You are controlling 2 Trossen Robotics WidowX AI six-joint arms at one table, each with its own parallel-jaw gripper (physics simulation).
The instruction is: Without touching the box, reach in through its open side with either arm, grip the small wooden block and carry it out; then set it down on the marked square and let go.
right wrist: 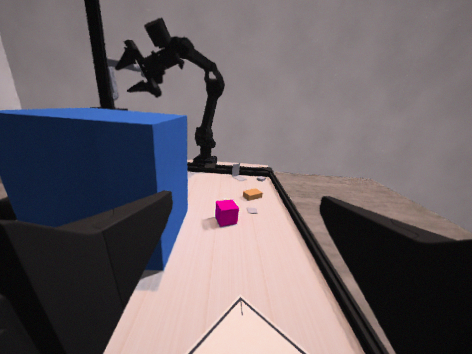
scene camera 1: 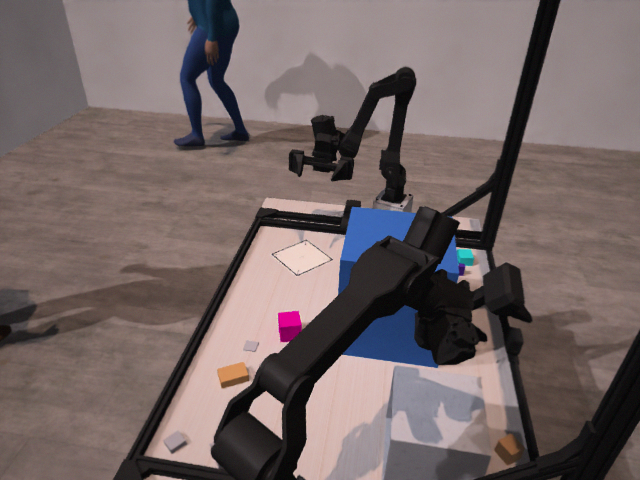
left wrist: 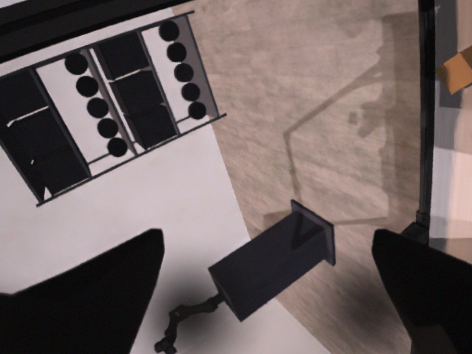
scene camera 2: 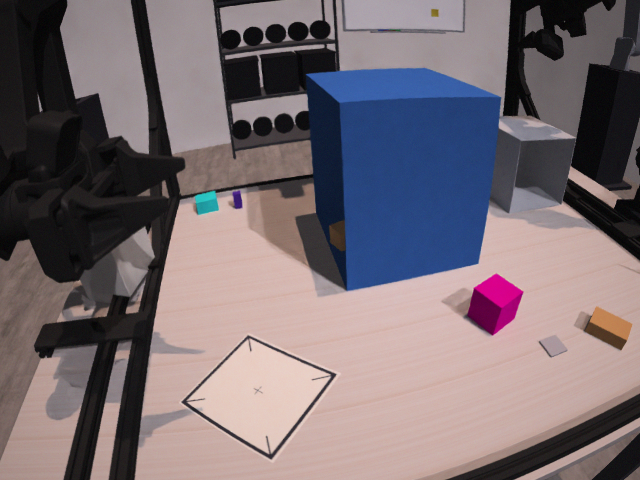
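The blue box (scene camera 1: 379, 224) (scene camera 2: 413, 180) (right wrist: 90, 160) stands upright on the table. Its open side faces left in scene camera 2, where part of the small wooden block (scene camera 2: 337, 235) shows inside, near the near wall. The block does not show in scene camera 1. The marked square (scene camera 1: 302, 257) (scene camera 2: 258, 413) (right wrist: 242, 335) lies flat on the table with nothing on it. My right gripper (scene camera 1: 317, 176) (scene camera 2: 173, 183) (right wrist: 247, 200) is open and empty, raised beyond the table's far end in scene camera 1. My left gripper (scene camera 1: 505, 326) (left wrist: 268, 240) (right wrist: 121, 80) is open and empty, raised away from the block.
A magenta cube (scene camera 1: 289, 326) (scene camera 2: 494, 304) (right wrist: 226, 213) and an orange block (scene camera 1: 233, 375) (scene camera 2: 608, 327) (right wrist: 252, 194) lie on the table. A grey box (scene camera 1: 436, 449) (scene camera 2: 504, 170) stands beyond the blue one. Cyan (scene camera 2: 206, 202) and purple (scene camera 2: 237, 199) pieces lie near the table edge. A black frame surrounds the table.
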